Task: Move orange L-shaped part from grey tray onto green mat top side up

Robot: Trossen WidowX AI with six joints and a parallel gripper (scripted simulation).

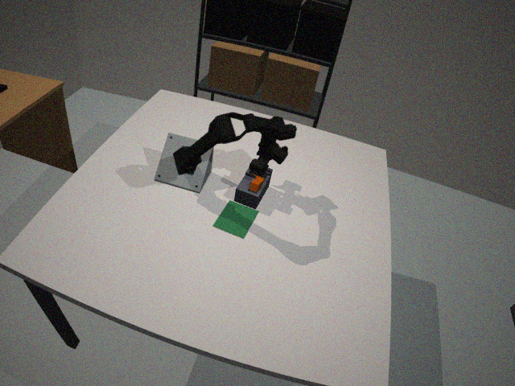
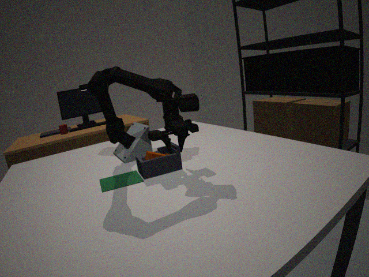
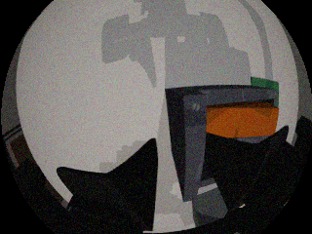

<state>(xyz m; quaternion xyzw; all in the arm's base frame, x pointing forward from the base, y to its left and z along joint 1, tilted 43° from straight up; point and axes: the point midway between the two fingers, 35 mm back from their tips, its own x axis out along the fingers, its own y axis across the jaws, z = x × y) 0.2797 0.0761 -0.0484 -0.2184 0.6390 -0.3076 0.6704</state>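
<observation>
My gripper tip is now 5 cm to the left of the orange L-shaped part, 1 cm past it and 1 cm above it. Round my gripper tip: green mat 23 cm to the right, 7 cm below, 4 cm behind.
</observation>
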